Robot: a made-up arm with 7 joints.
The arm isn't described. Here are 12 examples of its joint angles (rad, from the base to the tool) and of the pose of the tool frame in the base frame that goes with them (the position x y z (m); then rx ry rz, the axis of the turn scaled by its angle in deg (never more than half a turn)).
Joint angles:
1: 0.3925 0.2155 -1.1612 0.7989 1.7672 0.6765 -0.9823
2: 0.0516 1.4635 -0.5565 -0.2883 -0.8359 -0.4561 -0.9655
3: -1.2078 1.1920 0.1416 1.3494 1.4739 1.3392 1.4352
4: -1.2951 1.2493 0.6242 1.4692 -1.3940 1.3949 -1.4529
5: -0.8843 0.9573 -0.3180 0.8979 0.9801 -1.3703 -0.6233
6: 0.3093 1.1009 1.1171 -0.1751 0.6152 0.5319 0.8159
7: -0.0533 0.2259 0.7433 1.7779 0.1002 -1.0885 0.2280
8: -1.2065 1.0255 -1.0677 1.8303 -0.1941 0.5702 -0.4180
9: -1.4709 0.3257 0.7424 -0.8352 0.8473 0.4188 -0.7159
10: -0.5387 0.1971 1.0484 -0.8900 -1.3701 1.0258 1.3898
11: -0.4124 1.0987 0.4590 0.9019 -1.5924 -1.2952 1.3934
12: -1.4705 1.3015 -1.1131 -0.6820 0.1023 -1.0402 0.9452
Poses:
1: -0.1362 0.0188 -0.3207 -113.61 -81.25 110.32
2: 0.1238 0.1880 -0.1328 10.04 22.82 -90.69
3: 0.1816 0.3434 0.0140 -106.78 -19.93 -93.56
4: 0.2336 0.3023 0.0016 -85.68 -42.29 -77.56
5: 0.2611 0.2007 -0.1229 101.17 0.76 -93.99
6: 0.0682 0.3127 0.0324 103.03 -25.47 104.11
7: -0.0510 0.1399 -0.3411 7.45 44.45 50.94
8: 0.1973 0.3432 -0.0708 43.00 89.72 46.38
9: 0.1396 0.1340 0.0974 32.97 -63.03 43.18
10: 0.1359 0.1390 -0.0511 -42.45 -2.56 55.50
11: 0.1128 0.3584 -0.0578 -73.24 -74.99 130.54
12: 0.1520 0.0511 0.0124 1.41 -100.69 -64.98
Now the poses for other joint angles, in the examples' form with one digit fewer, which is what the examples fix.
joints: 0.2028 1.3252 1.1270 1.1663 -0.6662 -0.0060 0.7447
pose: -0.002 0.419 -0.021 15.2 0.8 123.5
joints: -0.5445 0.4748 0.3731 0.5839 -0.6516 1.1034 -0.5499
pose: 0.216 0.184 -0.235 -48.1 53.9 -16.6
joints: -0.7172 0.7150 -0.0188 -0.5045 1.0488 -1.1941 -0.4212
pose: 0.188 0.065 -0.047 127.4 -87.8 -51.0
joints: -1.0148 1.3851 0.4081 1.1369 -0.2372 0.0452 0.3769
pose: 0.178 0.375 0.050 18.3 -11.8 80.2
